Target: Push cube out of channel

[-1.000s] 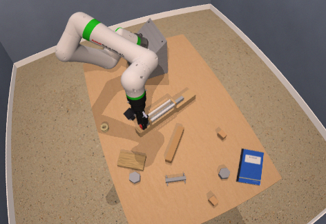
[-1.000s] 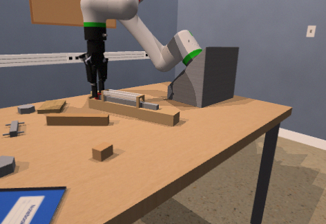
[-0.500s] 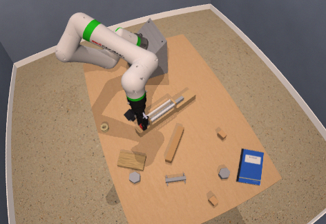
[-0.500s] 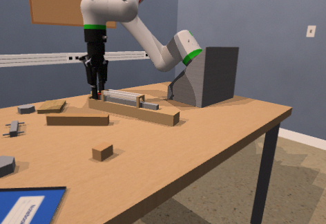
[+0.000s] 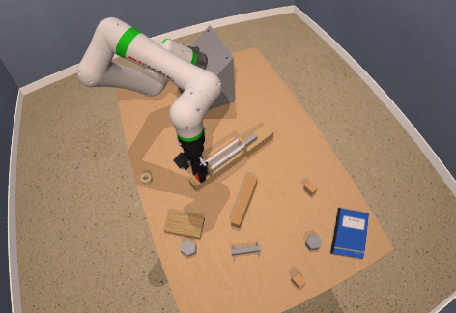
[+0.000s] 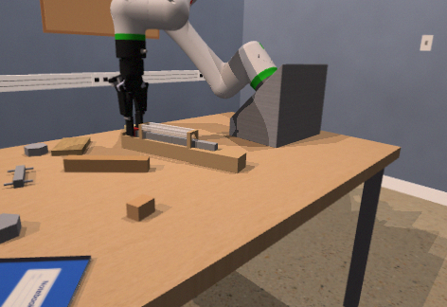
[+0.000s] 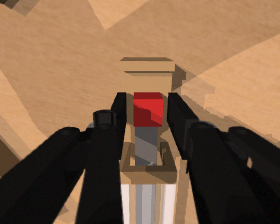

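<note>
Right now the red cube is 20 mm below my hand. Round my hand: channel: 50 mm behind, 130 mm to the left, 30 mm below; then wooden board: 170 mm ahead, 120 mm to the right, 70 mm below; then long wooden block: 160 mm ahead, 140 mm to the left, 60 mm below.
</note>
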